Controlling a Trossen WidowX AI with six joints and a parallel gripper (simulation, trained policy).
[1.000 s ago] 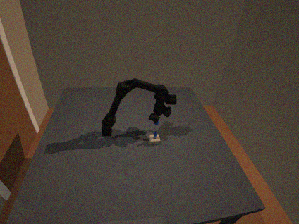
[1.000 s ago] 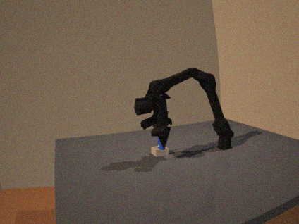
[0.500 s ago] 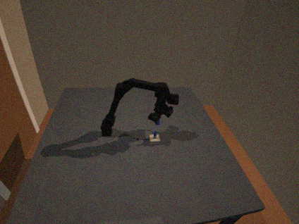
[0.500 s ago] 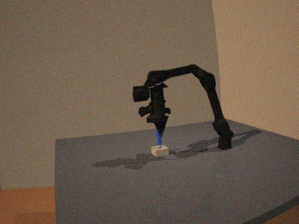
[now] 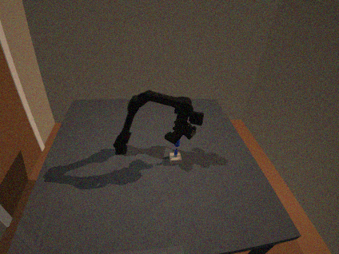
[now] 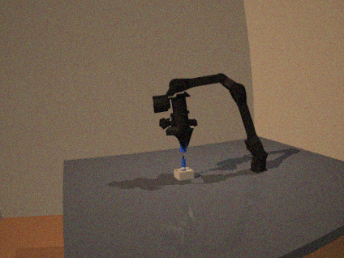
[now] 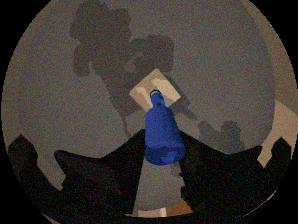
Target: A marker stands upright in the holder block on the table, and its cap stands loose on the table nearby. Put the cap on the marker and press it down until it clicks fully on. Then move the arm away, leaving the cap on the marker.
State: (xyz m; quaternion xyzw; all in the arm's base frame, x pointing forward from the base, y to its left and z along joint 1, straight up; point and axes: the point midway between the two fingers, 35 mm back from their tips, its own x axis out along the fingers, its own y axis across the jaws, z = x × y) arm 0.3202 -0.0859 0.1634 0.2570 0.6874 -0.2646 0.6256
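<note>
My gripper tip is 10 mm short of the pale holder block, 10 mm to the left of it and 110 mm above it. Also, from my gripper tip: blue cap (10 mm ahead, 10 mm above).
</note>
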